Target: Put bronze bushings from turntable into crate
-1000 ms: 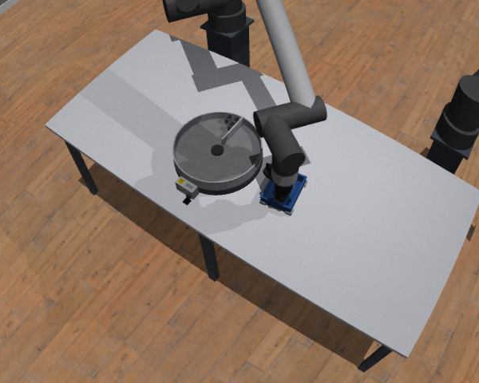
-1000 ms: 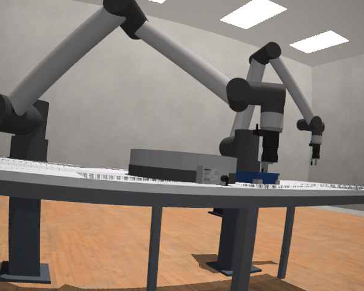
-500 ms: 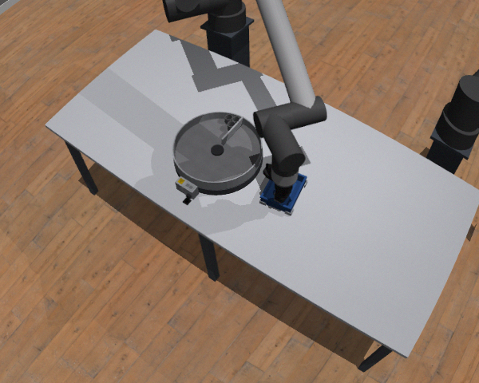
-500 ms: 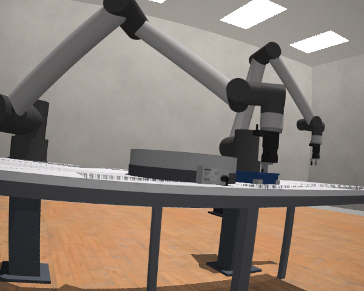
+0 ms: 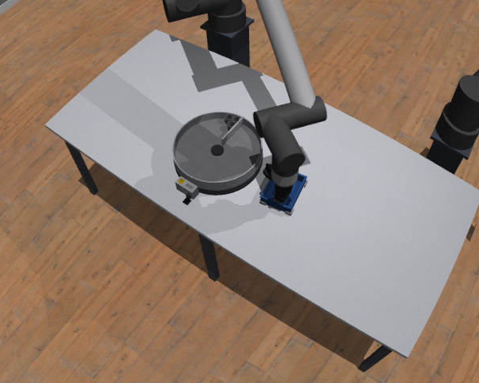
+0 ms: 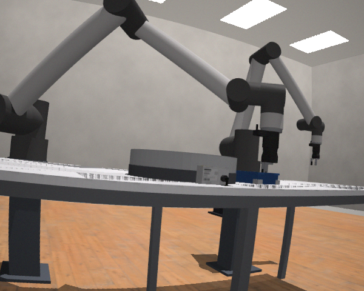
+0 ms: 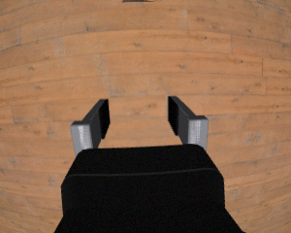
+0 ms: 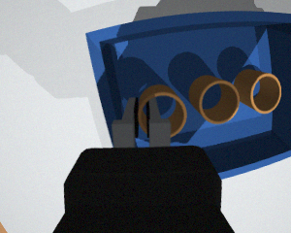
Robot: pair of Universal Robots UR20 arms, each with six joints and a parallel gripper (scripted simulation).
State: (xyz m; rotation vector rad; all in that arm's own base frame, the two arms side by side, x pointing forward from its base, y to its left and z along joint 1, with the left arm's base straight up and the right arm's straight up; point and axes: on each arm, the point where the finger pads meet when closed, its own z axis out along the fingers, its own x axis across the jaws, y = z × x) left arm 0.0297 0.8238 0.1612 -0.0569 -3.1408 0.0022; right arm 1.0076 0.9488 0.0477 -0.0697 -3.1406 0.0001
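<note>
Now: right hand 60 mm past the blue crate, 20 mm above it and 10 mm to the left of it.
</note>
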